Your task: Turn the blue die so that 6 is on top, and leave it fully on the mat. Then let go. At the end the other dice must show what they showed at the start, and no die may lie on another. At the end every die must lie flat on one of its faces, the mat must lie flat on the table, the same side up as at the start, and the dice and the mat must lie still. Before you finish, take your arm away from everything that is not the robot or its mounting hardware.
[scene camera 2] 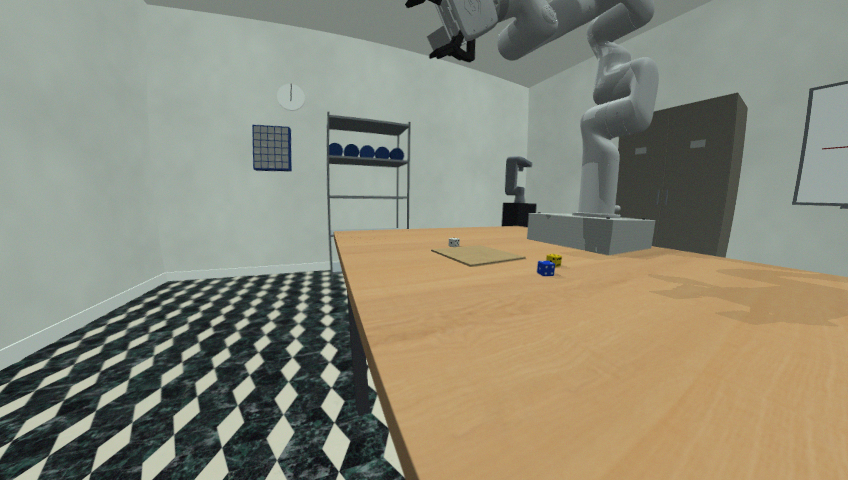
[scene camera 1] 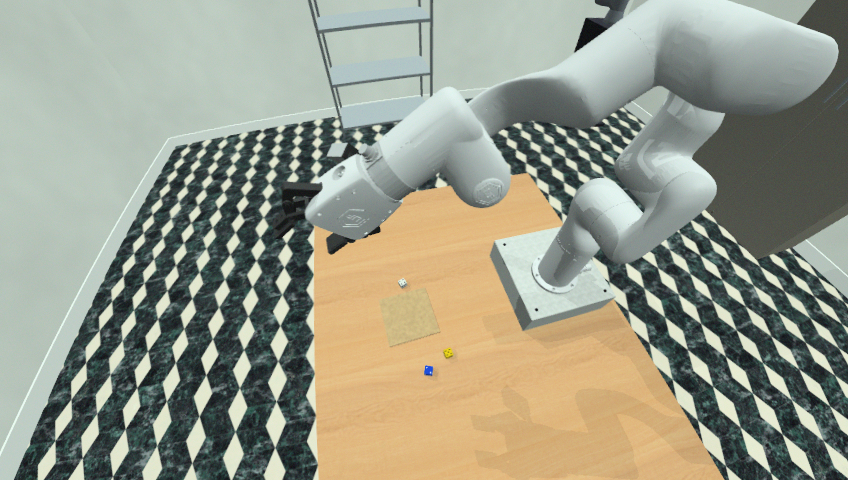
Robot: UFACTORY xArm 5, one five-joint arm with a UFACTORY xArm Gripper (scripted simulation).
Labels:
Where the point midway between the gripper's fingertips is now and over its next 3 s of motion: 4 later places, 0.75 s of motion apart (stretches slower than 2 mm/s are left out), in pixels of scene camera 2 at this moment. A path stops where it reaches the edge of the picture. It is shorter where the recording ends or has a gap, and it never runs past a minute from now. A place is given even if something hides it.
The gripper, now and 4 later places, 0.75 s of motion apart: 421, 28; 433, 141; 460, 185; 459, 220; 462, 229

